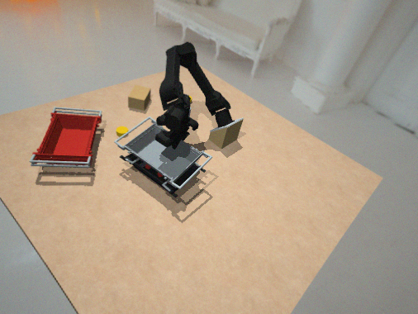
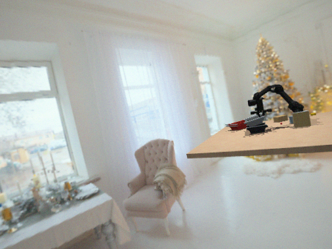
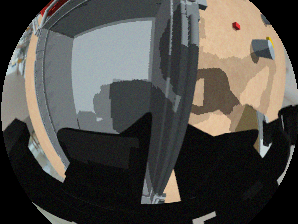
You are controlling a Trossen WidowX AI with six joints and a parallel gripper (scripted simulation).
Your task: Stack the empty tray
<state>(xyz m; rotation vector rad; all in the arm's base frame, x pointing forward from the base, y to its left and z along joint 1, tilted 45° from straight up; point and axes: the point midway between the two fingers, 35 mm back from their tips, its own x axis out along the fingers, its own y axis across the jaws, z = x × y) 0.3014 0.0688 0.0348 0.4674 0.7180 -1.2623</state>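
The grey tray is 7 cm ahead of my gripper tip, 2 cm to the left of it and 2 cm above it. From my gripper tip the other things lie so: cardboard box (46 cm to the right, 11 cm behind, 7 cm below); then small red block (23 cm to the right, 13 cm behind, 9 cm below).
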